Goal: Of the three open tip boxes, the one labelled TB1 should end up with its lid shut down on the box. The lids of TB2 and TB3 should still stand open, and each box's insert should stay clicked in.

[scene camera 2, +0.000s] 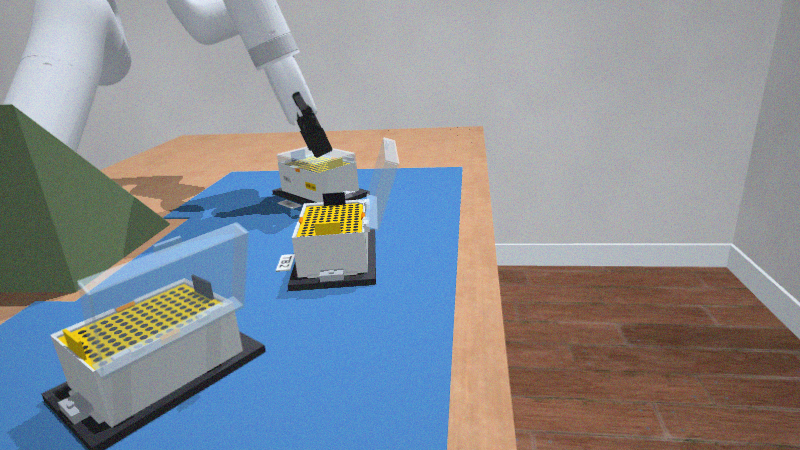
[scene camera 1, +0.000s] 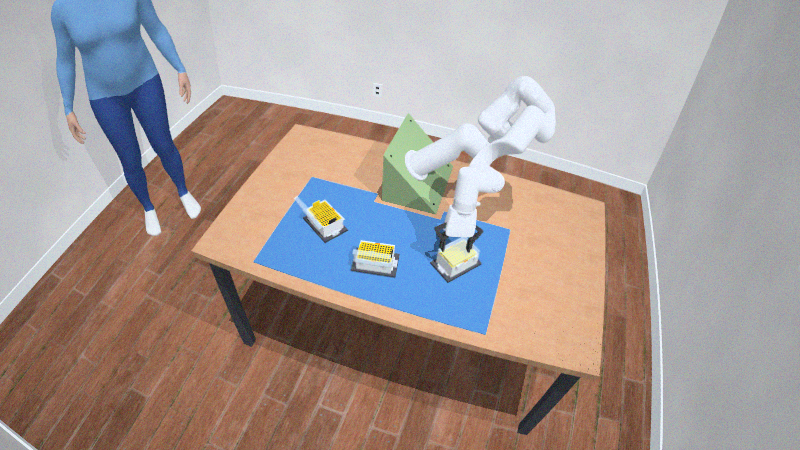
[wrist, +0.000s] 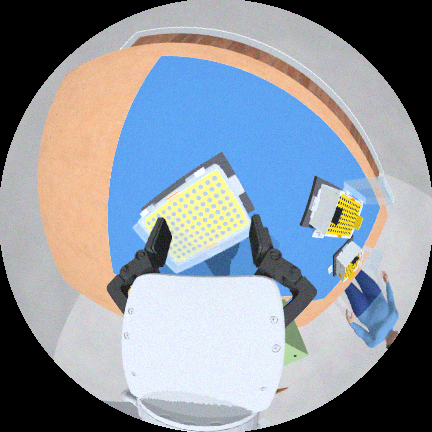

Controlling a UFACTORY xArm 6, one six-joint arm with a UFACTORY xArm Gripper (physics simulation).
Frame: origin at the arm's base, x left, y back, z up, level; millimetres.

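Seen in the pictures: gripper, fingertip midpoint: [scene camera 2: 320, 150] [scene camera 1: 455, 250] [wrist: 207, 225]; arm's base at its link origin: [scene camera 2: 25, 171] [scene camera 1: 415, 165].
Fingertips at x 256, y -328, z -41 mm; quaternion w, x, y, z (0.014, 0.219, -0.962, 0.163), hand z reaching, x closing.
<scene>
Offsets run from my fingertips to a thing's middle. "spot": to the spot under its first point. Level surfaces: height alone.
My open, empty gripper [scene camera 1: 455, 248] [scene camera 2: 320, 151] [wrist: 207, 223] hangs just above a white tip box @(dx +3, dy +22, dz -46 mm) [scene camera 1: 457, 269] [scene camera 2: 321, 183] at the mat's right side in scene camera 1. Its clear lid @(spot: dx +20, dy -10, dz -7 mm) [scene camera 1: 459, 255] [wrist: 197, 215] lies down over the yellow insert; whether it is fully latched I cannot tell. Its label is too small to read. The middle box [scene camera 1: 374, 266] [scene camera 2: 330, 254] [wrist: 325, 204], with card TB2 @(spot: dx -269, dy -25, dz -83 mm) [scene camera 2: 285, 262] beside it, has its lid @(spot: dx -298, dy -171, dz +33 mm) [scene camera 2: 384, 184] upright. The left box @(dx -493, dy +19, dz -52 mm) [scene camera 1: 331, 227] [scene camera 2: 173, 376] has its lid [scene camera 2: 167, 254] upright; its label is unreadable. Both show seated yellow inserts.
The boxes stand on dark bases on a blue mat @(dz -85 mm) [scene camera 1: 425, 302] [scene camera 2: 402, 335] [wrist: 165, 110]. The green wedge mount [scene camera 1: 405, 181] [scene camera 2: 72, 223] [wrist: 296, 347] carries the arm behind the mat. A person [scene camera 1: 120, 67] [wrist: 372, 312] stands beyond the wooden table @(dz -88 mm) [scene camera 1: 559, 291].
</scene>
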